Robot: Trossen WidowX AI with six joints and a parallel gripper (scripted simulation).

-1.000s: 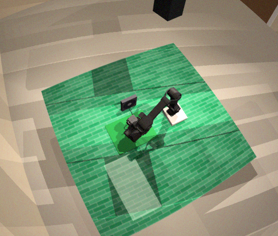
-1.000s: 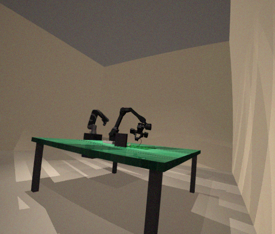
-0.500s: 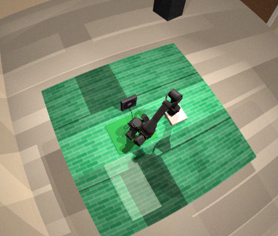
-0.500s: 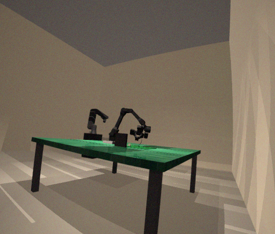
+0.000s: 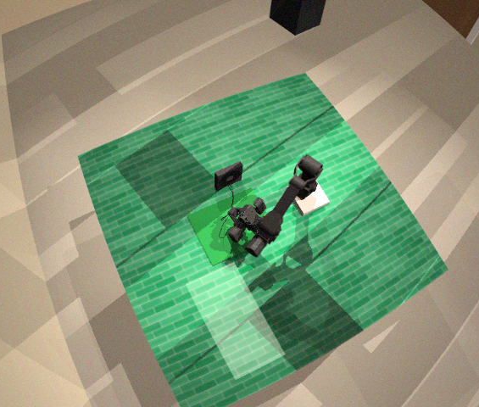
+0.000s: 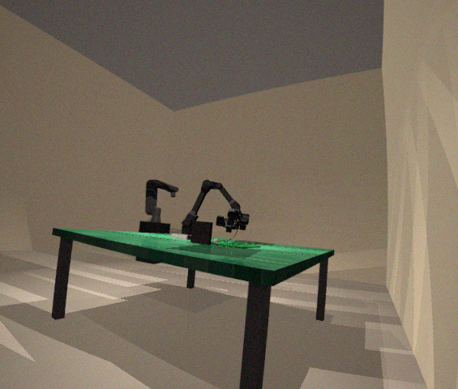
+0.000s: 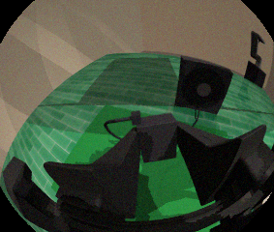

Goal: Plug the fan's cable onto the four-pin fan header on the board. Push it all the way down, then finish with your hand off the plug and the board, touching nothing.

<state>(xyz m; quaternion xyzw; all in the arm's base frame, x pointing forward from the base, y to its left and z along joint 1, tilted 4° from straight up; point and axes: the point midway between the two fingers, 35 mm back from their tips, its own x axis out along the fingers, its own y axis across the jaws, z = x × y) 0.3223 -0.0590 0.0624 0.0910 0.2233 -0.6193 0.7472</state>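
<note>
Right now the green board is 2 cm to the left of my gripper tip and 11 cm below it. The rest, counted from my gripper tip: dark fan plug (1 cm to the left, 1 cm below); then black fan (10 cm behind, 14 cm to the right, 4 cm below).
</note>
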